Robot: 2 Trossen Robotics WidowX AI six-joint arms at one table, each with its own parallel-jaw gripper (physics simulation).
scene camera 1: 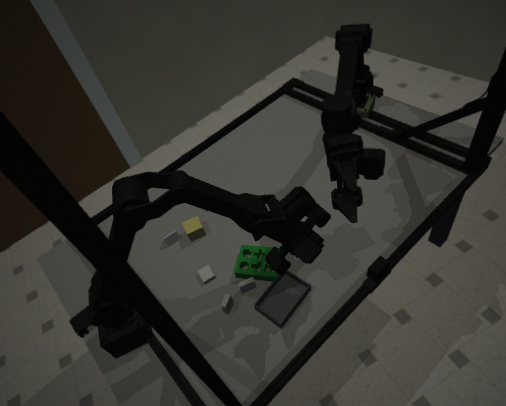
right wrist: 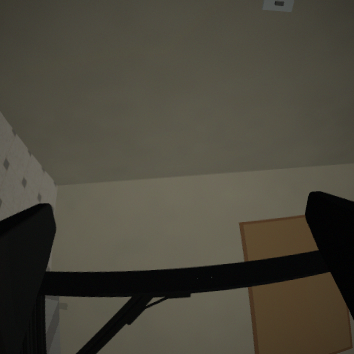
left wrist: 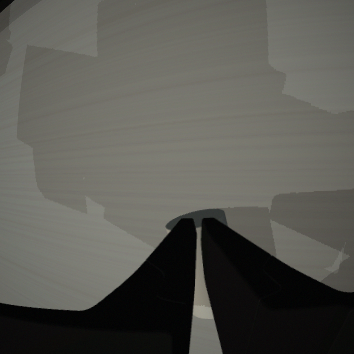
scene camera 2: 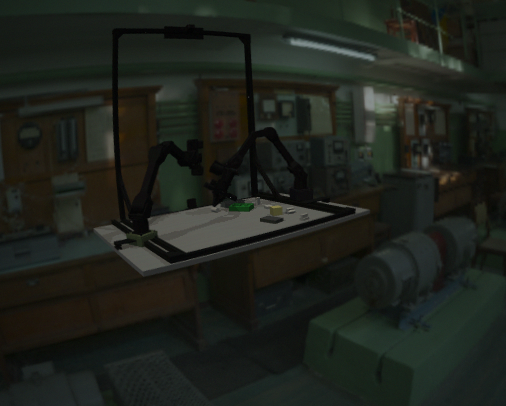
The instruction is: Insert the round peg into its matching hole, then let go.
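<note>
The left gripper is shut and hangs at the right edge of the green hole board (scene camera 1: pixel 251 275) (scene camera 2: pixel 241 207). The board stays out of the left wrist view. My right gripper (scene camera 1: pixel 352 215) (right wrist: pixel 182 211) is open and empty, raised well above the table behind the board.
A dark flat tray (scene camera 1: pixel 269 292) lies just in front of the board. A yellow block (scene camera 1: pixel 193 226), a white block (scene camera 1: pixel 206 274) and grey blocks (scene camera 1: pixel 247 284) (scene camera 1: pixel 227 303) (scene camera 1: pixel 171 238) lie to the left. A black frame (scene camera 1: pixel 332 324) rims the table.
</note>
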